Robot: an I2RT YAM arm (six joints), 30 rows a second.
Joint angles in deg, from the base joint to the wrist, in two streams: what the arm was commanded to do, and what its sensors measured. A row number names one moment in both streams.
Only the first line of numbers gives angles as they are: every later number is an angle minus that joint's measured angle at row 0.
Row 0, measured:
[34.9 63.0 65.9 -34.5 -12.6 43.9]
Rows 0 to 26, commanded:
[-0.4 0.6 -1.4 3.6 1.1 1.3]
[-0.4 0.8 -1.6 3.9 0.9 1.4]
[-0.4 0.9 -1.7 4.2 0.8 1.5]
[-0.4 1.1 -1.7 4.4 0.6 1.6]
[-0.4 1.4 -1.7 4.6 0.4 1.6]
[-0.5 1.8 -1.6 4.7 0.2 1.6]
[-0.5 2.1 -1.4 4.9 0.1 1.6]
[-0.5 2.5 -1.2 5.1 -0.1 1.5]
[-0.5 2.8 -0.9 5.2 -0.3 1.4]
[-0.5 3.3 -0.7 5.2 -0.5 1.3]
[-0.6 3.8 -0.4 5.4 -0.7 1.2]
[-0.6 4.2 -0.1 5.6 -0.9 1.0]
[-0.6 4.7 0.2 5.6 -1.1 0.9]
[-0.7 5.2 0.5 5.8 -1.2 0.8]
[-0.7 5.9 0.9 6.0 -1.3 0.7]
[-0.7 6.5 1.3 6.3 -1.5 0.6]
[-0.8 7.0 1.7 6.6 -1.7 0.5]
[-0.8 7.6 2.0 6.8 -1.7 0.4]
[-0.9 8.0 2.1 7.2 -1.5 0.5]
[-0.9 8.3 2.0 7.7 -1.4 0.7]
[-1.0 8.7 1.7 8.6 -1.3 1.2]
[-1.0 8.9 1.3 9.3 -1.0 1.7]
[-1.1 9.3 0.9 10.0 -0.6 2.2]
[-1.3 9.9 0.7 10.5 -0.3 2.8]
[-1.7 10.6 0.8 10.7 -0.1 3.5]
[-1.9 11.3 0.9 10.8 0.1 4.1]
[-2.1 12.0 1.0 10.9 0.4 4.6]
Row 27, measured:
[-1.1 9.8 0.2 7.9 -1.0 2.2]
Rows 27 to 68, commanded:
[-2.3 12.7 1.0 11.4 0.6 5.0]
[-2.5 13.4 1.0 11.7 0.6 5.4]
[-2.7 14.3 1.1 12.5 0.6 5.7]
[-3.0 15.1 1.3 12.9 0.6 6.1]
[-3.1 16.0 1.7 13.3 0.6 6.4]
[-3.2 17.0 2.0 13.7 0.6 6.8]
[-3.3 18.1 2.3 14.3 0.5 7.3]
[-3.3 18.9 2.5 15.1 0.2 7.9]
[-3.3 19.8 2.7 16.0 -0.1 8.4]
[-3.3 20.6 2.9 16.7 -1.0 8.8]
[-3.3 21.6 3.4 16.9 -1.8 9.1]
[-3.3 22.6 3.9 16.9 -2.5 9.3]
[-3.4 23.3 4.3 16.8 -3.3 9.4]
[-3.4 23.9 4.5 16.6 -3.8 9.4]
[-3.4 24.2 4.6 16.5 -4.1 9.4]
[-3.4 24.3 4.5 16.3 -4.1 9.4]
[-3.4 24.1 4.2 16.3 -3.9 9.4]
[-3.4 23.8 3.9 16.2 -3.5 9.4]
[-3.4 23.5 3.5 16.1 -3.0 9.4]
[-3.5 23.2 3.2 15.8 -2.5 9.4]
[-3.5 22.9 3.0 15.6 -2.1 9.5]
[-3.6 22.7 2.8 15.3 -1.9 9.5]
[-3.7 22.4 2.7 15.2 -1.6 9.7]
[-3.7 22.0 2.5 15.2 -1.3 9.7]
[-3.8 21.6 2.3 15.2 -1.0 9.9]
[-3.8 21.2 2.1 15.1 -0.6 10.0]
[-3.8 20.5 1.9 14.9 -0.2 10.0]
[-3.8 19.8 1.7 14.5 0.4 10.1]
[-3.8 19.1 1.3 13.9 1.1 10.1]
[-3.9 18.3 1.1 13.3 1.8 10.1]
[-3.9 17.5 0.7 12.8 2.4 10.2]
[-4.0 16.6 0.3 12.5 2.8 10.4]
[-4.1 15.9 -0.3 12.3 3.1 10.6]
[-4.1 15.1 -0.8 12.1 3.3 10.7]
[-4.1 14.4 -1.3 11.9 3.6 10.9]
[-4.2 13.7 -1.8 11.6 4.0 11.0]
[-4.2 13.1 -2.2 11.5 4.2 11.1]
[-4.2 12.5 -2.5 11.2 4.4 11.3]
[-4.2 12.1 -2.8 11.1 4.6 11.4]
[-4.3 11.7 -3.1 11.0 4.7 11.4]
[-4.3 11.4 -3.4 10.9 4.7 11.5]
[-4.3 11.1 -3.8 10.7 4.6 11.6]
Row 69, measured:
[-4.1 12.8 -2.1 11.9 2.5 10.7]
